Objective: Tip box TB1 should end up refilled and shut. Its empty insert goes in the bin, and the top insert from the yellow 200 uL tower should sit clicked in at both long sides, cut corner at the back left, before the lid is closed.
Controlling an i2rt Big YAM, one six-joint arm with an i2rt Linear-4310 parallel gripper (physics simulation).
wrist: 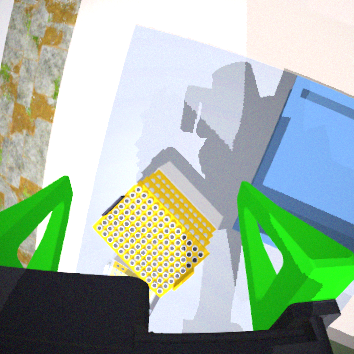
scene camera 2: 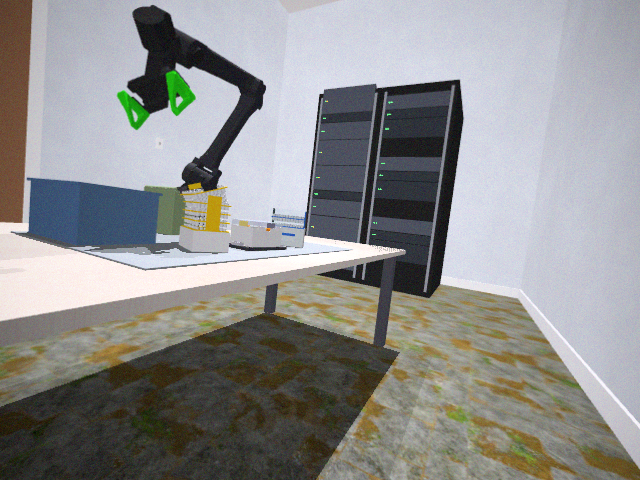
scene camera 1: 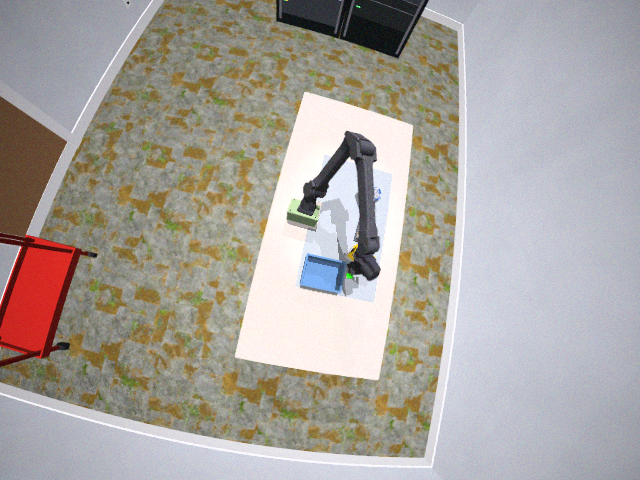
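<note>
My gripper (scene camera 1: pixel 349 275) (scene camera 2: pixel 156 119) (wrist: pixel 154 186) has green fingers spread wide, open and empty, high above the table. The yellow 200 uL tower (scene camera 1: pixel 353 252) (scene camera 2: pixel 206 211) (wrist: pixel 150 235) is a stack of yellow inserts on a light base; in the wrist view it lies below and between the fingers, turned at an angle. A low whitish box (scene camera 2: pixel 255 235) on a dark base, apparently tip box TB1, stands beside the tower; its label is not readable. In the wrist view part of a pale box (wrist: pixel 119 269) shows, partly hidden by the tower and gripper body.
The blue bin (scene camera 1: pixel 322 273) (scene camera 2: pixel 113 214) (wrist: pixel 315 165) stands beside the tower, right in the wrist view. A blue-and-white rack (scene camera 1: pixel 376 194) (scene camera 2: pixel 292 229) is beyond the whitish box. A green box (scene camera 1: pixel 294 210) (scene camera 2: pixel 168 209) stands near the table's other long edge. A pale mat (wrist: pixel 150 60) lies below.
</note>
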